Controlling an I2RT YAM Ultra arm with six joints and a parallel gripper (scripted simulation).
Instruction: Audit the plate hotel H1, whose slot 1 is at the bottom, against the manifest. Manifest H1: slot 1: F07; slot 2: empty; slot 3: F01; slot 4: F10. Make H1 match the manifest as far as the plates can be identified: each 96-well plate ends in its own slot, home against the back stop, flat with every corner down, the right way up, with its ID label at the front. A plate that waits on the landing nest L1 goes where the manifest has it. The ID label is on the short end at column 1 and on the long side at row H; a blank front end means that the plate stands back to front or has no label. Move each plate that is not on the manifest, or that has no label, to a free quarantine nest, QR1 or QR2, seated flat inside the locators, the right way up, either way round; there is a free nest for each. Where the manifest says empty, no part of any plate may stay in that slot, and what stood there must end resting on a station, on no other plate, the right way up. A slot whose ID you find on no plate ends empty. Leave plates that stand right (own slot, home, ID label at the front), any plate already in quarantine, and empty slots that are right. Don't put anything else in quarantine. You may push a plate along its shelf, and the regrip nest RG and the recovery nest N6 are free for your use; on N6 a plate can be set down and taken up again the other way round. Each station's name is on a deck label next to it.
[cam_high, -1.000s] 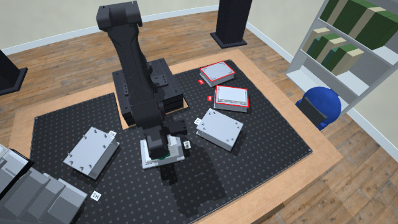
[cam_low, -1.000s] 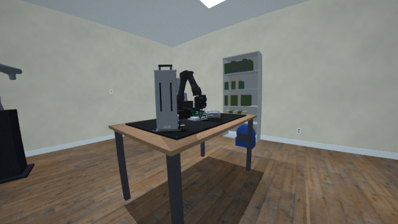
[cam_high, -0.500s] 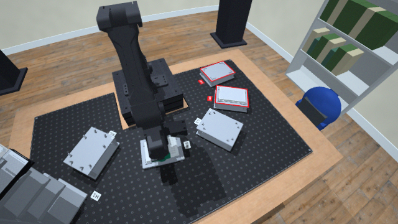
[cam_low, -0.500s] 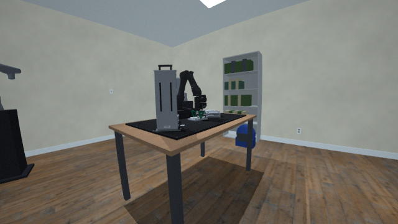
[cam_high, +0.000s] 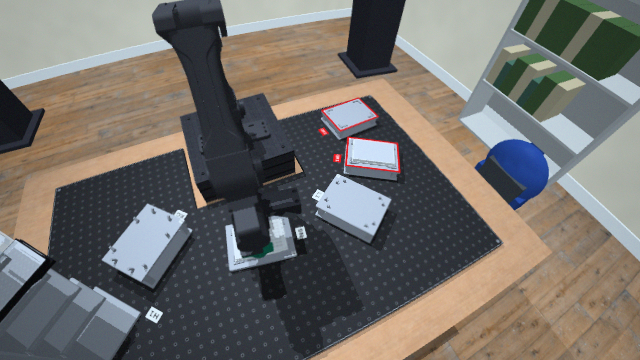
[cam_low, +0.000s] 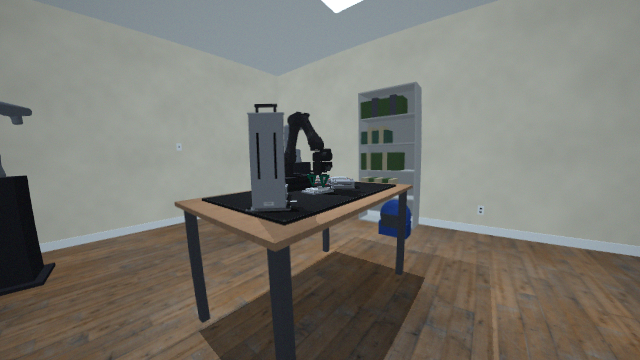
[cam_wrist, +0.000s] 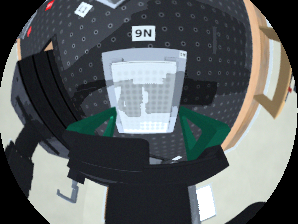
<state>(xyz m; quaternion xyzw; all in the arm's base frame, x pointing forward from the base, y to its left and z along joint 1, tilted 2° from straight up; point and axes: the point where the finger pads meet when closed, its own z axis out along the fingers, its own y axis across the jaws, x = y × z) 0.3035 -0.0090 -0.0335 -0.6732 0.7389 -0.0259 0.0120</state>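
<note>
The N6 label is 11 cm to the left of my hand and 4 cm below it. From my hand the other things lie so: plate hotel H1: 43 cm to the right, 15 cm above, 12 cm ahead; H1 deck label: 27 cm to the right, 9 cm ahead, 4 cm below; red-framed quarantine nest: 40 cm to the left, 34 cm behind, 1 cm below.
</note>
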